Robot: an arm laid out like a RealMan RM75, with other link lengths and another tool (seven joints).
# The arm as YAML. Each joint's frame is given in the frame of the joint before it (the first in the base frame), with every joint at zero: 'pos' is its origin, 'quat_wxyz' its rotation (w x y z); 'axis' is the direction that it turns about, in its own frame. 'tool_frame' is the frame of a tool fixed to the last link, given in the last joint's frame.
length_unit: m
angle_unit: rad
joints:
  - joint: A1
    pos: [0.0, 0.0, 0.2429]
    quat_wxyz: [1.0, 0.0, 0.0, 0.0]
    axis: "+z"
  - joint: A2
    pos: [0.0, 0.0, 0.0]
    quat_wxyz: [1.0, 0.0, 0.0, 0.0]
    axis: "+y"
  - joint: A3
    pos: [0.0, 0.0, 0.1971]
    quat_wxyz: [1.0, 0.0, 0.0, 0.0]
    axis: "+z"
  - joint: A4
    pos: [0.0, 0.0, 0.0]
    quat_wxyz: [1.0, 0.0, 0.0, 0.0]
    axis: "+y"
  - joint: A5
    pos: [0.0, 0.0, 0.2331]
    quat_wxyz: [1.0, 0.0, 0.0, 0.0]
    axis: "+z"
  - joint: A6
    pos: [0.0, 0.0, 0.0]
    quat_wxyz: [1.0, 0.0, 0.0, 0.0]
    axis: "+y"
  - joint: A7
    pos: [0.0, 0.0, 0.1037]
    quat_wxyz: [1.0, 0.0, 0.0, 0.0]
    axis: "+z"
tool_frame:
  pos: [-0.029, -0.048, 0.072]
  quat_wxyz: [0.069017, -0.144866, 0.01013, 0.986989]
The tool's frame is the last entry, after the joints.
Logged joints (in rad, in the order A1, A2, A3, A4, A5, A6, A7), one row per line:
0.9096 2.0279 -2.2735 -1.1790 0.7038 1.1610 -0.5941
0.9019 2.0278 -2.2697 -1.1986 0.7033 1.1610 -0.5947
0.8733 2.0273 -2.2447 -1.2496 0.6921 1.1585 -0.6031
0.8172 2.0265 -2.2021 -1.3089 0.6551 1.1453 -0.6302
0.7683 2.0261 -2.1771 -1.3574 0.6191 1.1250 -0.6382
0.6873 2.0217 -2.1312 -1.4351 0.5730 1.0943 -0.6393
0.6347 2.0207 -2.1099 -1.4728 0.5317 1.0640 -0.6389
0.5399 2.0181 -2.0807 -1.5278 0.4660 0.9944 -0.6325
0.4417 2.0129 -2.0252 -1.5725 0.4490 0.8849 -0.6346
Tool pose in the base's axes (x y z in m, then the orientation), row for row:
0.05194 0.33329 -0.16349 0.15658 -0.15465 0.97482 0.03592
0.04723 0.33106 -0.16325 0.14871 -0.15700 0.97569 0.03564
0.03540 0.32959 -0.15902 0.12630 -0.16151 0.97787 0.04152
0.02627 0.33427 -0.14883 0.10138 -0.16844 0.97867 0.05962
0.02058 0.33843 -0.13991 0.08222 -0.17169 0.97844 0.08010
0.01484 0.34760 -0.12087 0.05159 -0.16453 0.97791 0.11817
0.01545 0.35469 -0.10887 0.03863 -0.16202 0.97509 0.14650
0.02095 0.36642 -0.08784 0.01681 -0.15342 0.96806 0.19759
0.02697 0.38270 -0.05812 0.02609 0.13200 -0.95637 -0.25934
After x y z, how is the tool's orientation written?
As a quaternion, w x y z.
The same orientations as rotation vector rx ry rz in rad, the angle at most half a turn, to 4 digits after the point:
-0.4427 2.7904 0.1028
-0.4514 2.8051 0.1025
-0.4703 2.8472 0.1209
-0.4975 2.8907 0.1761
-0.5129 2.9227 0.2393
-0.5006 2.9752 0.3595
-0.4968 2.9902 0.4493
-0.4769 3.0091 0.6142
0.4079 -2.9556 -0.8015

